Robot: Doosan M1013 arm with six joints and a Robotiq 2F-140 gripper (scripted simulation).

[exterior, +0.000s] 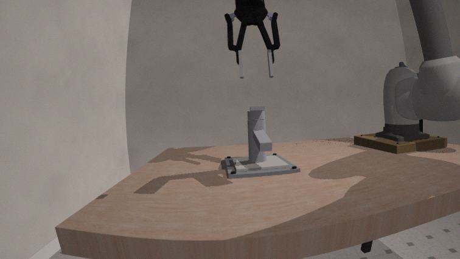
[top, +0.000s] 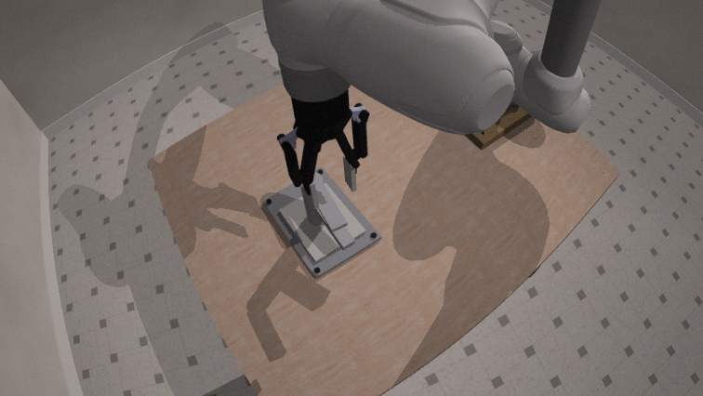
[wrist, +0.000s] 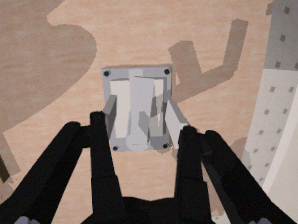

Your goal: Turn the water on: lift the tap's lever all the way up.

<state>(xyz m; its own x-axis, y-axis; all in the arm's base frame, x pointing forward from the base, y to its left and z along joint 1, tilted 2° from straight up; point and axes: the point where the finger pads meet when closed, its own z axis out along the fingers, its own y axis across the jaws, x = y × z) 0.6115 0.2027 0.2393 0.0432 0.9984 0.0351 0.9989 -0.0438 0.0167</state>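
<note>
Right now the lever is 4 cm to the right of my hand and 10 cm below it. From my hand the other things lie so: grey tap (7 cm to the right, 16 cm below).
</note>
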